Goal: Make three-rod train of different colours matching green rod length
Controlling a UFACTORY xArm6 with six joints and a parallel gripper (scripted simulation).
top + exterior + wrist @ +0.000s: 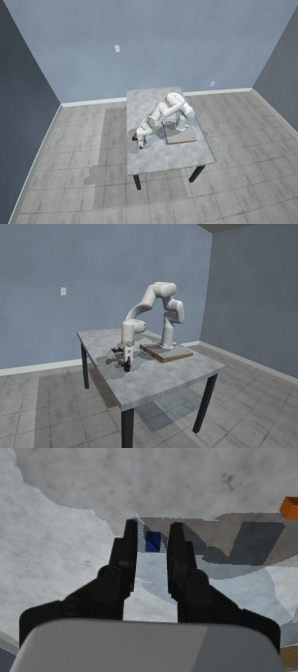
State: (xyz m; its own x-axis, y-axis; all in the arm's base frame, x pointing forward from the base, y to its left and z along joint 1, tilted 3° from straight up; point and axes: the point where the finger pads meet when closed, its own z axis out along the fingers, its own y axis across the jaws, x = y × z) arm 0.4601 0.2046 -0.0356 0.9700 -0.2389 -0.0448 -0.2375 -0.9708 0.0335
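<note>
Right now the blue rod is 2 cm below my hand. From my hand the other things lie so: orange rod: 11 cm to the right, 2 cm below, 1 cm ahead; then red rod: 24 cm to the right, 9 cm behind, 2 cm below; then grey rod: 31 cm to the right, 3 cm behind, 2 cm below.
</note>
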